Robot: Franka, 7 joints.
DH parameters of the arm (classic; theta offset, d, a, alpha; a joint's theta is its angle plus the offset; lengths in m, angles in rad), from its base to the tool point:
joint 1: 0 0.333 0 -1.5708
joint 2: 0 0 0 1.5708
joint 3: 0 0.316 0.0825 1.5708
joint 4: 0 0 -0.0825 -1.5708
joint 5: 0 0.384 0 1.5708
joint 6: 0 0 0.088 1.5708
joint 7: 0 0.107 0 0
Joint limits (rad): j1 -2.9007..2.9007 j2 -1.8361..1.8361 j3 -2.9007..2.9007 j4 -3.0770..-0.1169 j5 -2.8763..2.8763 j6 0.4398..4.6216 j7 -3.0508..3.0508
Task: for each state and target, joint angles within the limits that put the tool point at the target. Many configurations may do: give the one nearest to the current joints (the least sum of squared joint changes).
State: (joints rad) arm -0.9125 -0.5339 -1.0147 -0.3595 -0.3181 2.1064 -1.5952
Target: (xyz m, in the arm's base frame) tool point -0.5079 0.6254 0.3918
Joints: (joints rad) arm -1.0765 -1.5152 -1.1978 -0.1169 -0.4310 1.6645 -1.5952
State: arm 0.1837 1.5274 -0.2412 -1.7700 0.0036 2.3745 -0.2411
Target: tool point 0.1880 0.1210 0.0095
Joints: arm 0.3179 0.7814 0.1318 -2.4887 0.0689 1.8298 -0.2411
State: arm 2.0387 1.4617 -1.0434 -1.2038 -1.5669 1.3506 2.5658
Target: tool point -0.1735 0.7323 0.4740
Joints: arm 2.3747 1.2709 -1.1328 -0.9516 -1.6328 1.3206 2.5658
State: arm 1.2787 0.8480 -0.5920 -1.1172 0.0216 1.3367 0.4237
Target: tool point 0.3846 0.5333 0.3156
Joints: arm 1.3536 0.8049 -0.5519 -1.2126 0.0307 1.2359 0.4237
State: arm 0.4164 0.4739 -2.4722 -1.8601 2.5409 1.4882 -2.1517
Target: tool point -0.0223 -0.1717 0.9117
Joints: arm 0.1694 1.0623 -2.9007 -2.1867 2.8763 1.2264 -2.1517
